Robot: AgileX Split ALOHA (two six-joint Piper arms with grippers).
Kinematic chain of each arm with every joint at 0, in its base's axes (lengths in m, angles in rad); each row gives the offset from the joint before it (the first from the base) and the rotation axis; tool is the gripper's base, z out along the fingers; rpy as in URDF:
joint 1: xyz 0 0 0.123 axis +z
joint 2: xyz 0 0 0 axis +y
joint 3: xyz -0.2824 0 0.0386 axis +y
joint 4: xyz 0.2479 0 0.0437 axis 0.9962 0 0.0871
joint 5: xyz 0 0 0 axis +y
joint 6: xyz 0.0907 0 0.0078 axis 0.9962 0 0.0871
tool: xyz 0 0 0 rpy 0 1.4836 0
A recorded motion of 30 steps. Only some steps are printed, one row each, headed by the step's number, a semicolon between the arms.
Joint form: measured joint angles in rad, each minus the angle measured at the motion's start. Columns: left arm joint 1, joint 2, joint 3, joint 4, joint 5, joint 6; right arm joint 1, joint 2, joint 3, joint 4, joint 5, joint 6.
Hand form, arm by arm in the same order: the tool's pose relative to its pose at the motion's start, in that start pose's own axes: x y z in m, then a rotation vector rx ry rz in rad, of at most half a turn. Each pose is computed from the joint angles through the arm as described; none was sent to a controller.
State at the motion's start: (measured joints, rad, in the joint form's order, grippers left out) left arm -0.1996 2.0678 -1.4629 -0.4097 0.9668 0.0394; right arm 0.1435 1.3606 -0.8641 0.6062 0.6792 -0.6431
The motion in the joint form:
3: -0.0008 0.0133 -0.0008 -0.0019 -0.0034 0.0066; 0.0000 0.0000 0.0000 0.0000 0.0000 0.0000
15: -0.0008 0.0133 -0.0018 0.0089 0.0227 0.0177; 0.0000 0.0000 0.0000 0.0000 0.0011 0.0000
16: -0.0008 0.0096 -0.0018 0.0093 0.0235 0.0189; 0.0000 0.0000 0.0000 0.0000 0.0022 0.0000
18: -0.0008 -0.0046 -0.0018 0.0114 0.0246 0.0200; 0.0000 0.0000 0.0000 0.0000 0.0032 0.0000
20: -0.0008 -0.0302 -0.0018 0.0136 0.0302 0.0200; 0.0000 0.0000 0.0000 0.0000 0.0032 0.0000
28: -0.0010 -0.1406 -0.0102 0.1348 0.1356 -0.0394; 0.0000 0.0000 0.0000 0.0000 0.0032 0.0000
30: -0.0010 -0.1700 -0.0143 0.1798 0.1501 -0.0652; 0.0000 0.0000 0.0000 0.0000 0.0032 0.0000
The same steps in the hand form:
3: -0.0006 0.0013 0.0051 -0.0009 0.0084 0.0022; 0.0000 0.0000 0.0000 0.0000 0.0000 0.0000
15: 0.0017 0.0019 0.0048 -0.0083 0.0340 0.0197; 0.0001 0.0001 0.0000 -0.0007 0.0009 0.0000
16: 0.0018 0.0014 0.0034 -0.0079 0.0314 0.0223; 0.0002 0.0001 0.0000 -0.0013 0.0018 0.0000
18: 0.0021 -0.0003 -0.0021 -0.0071 0.0194 0.0292; 0.0002 0.0002 0.0000 -0.0019 0.0026 0.0000
20: 0.0031 -0.0036 -0.0119 -0.0042 0.0012 0.0387; 0.0002 0.0002 0.0000 -0.0019 0.0026 0.0000
28: 0.0163 -0.0085 -0.0561 -0.0897 -0.0047 0.0738; 0.0002 0.0002 0.0000 -0.0019 0.0026 0.0000
30: 0.0188 -0.0086 -0.0683 -0.1254 -0.0244 0.0762; 0.0002 0.0002 0.0000 -0.0019 0.0026 0.0000

